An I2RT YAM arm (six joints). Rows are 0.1 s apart.
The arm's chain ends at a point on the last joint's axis. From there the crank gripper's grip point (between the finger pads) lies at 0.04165 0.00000 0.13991 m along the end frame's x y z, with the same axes.
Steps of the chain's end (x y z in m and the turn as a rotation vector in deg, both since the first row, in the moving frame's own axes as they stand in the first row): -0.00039, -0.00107, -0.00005, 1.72, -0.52, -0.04; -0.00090, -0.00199, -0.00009, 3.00, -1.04, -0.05; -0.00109, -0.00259, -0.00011, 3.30, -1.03, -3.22; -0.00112, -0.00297, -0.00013, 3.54, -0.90, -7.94
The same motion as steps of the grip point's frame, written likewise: -0.00166, -0.00530, 0.00026, 1.72, -0.52, -0.04; -0.00345, -0.00937, 0.00045, 3.00, -1.04, -0.05; -0.00390, -0.01293, 0.00032, 3.30, -1.03, -3.22; -0.00431, -0.01720, 0.00006, 3.54, -0.90, -7.94
